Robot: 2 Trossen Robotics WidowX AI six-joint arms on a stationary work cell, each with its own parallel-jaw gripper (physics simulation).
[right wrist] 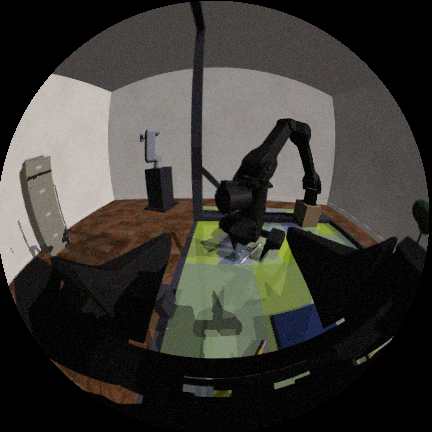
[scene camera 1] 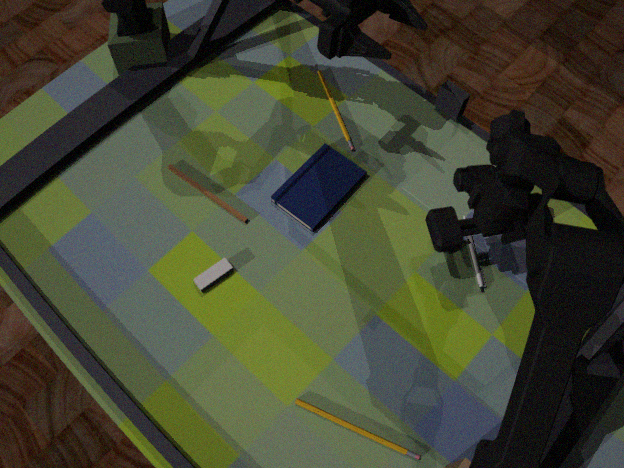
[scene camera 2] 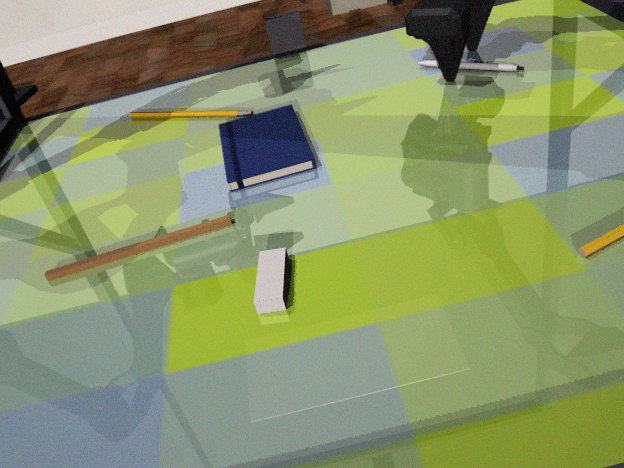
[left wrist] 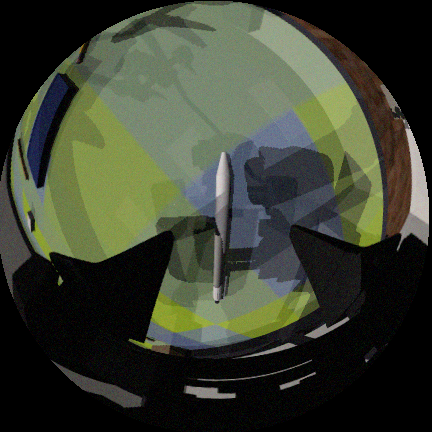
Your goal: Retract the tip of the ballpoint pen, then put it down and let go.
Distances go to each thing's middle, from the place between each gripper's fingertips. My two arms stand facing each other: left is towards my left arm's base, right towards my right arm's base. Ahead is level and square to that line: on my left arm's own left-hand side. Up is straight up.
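Brown pencil (scene camera 2: 224, 221), from my left hand: 31 cm to the right, 32 cm ahead. Ballpoint pen (left wrist: 222, 191), from my left hand: 1 cm ahead, 1 cm to the left.
Brown pencil, from my right hand: 60 mm to the right, 340 mm ahead, 210 mm below. My right hand, from the ballpoint pen: 30 mm short of it, 260 mm to the right of it, 210 mm above it.
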